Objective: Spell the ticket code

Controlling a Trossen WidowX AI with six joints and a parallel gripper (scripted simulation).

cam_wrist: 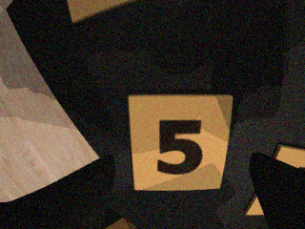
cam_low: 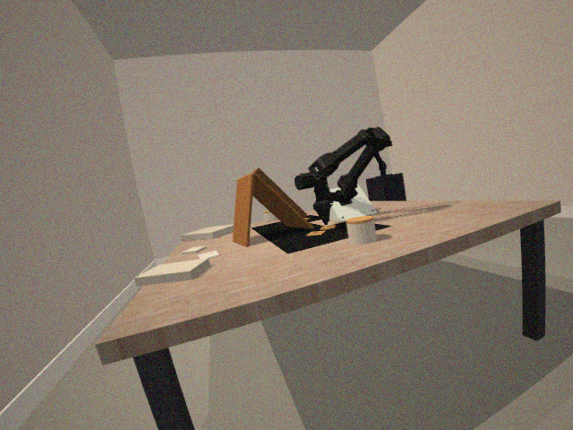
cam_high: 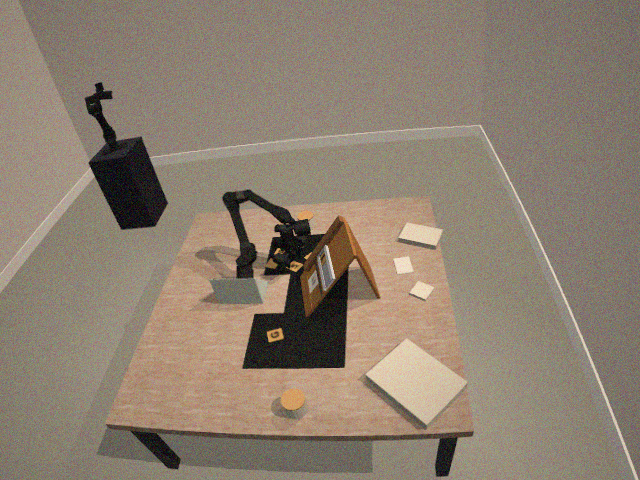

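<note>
My gripper tip is now 20 mm above the orange tile. From my gripper tip the other things lie so: white ticket 170 mm to the right, 110 mm ahead, 50 mm above; black mat 160 mm to the right, 20 mm below, 20 mm ahead.
</note>
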